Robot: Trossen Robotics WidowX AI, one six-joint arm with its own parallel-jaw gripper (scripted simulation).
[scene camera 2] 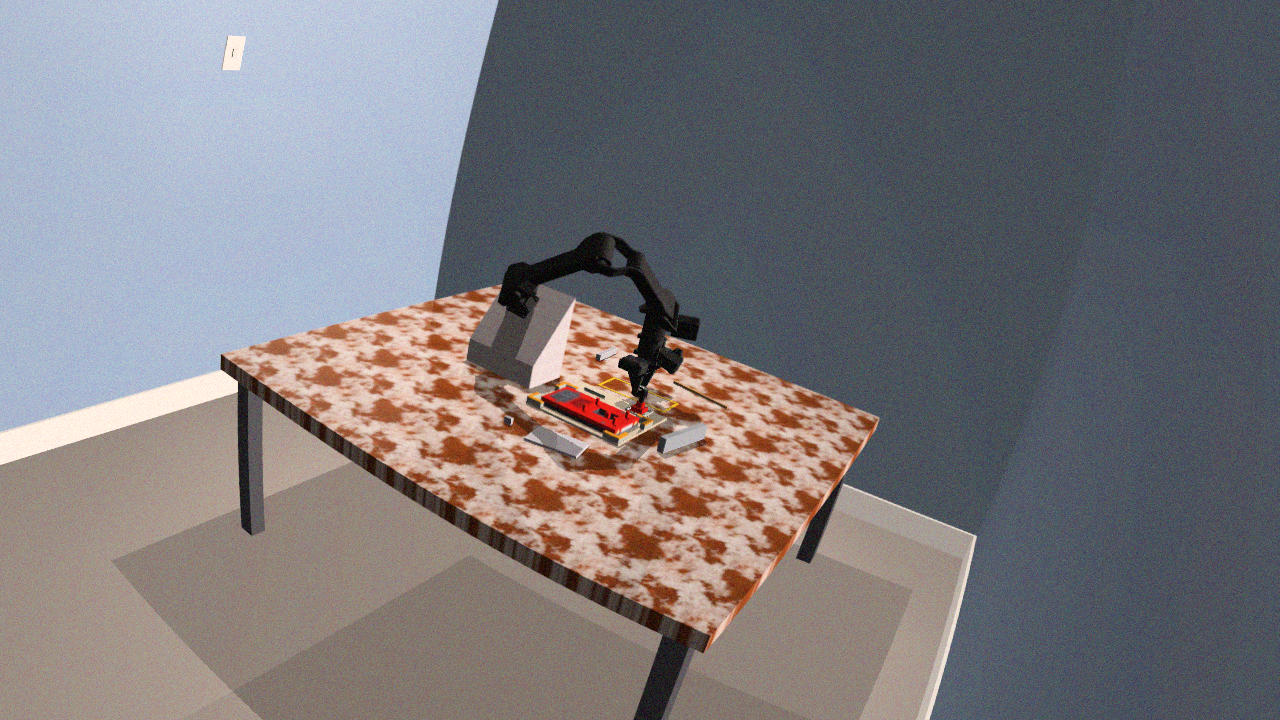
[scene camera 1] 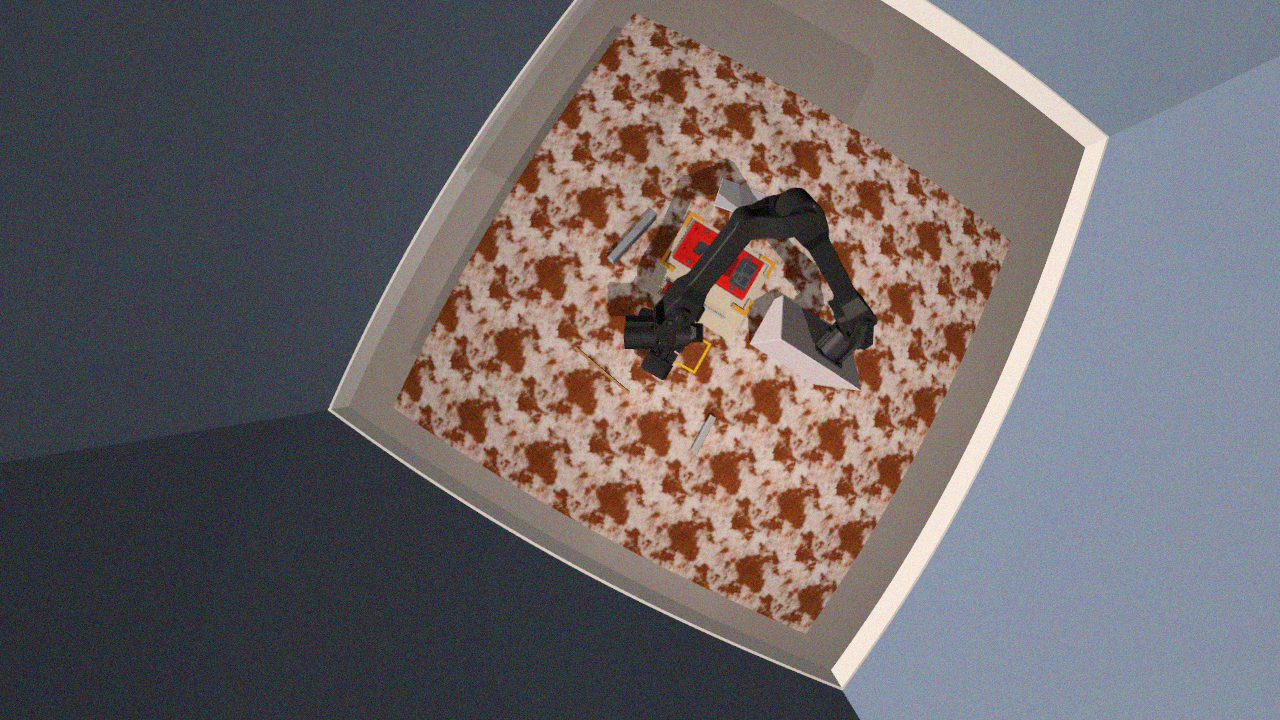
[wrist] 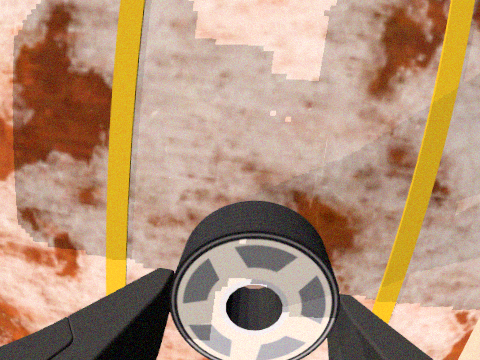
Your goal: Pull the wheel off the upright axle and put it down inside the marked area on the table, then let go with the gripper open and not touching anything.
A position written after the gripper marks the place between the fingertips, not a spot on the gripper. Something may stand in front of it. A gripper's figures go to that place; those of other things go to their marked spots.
Scene:
The gripper [scene camera 2: 639, 390] is 2.08 m from the lens. A flat grey plate [scene camera 2: 544, 437] is 1.74 m from the lens.

